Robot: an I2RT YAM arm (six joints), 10 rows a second.
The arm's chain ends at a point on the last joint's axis. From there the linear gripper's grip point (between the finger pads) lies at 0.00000 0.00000 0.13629 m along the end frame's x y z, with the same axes.
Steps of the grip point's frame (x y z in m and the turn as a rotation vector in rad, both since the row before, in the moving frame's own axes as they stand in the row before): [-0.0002 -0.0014 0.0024 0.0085 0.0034 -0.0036]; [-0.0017 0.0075 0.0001 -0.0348 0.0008 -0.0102]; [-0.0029 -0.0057 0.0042 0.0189 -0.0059 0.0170]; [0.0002 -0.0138 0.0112 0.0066 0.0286 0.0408]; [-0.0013 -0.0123 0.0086 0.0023 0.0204 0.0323]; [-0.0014 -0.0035 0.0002 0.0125 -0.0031 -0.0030]
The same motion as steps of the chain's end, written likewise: [-0.0007 -0.0002 0.0024 0.0085 0.0034 -0.0036]; [-0.0018 0.0028 0.0002 -0.0348 0.0008 -0.0102]; [-0.0021 -0.0031 0.0042 0.0189 -0.0059 0.0170]; [-0.0037 -0.0130 0.0113 0.0066 0.0286 0.0408]; [-0.0041 -0.0120 0.0086 0.0023 0.0204 0.0323]; [-0.0010 -0.0018 0.0002 0.0125 -0.0031 -0.0030]
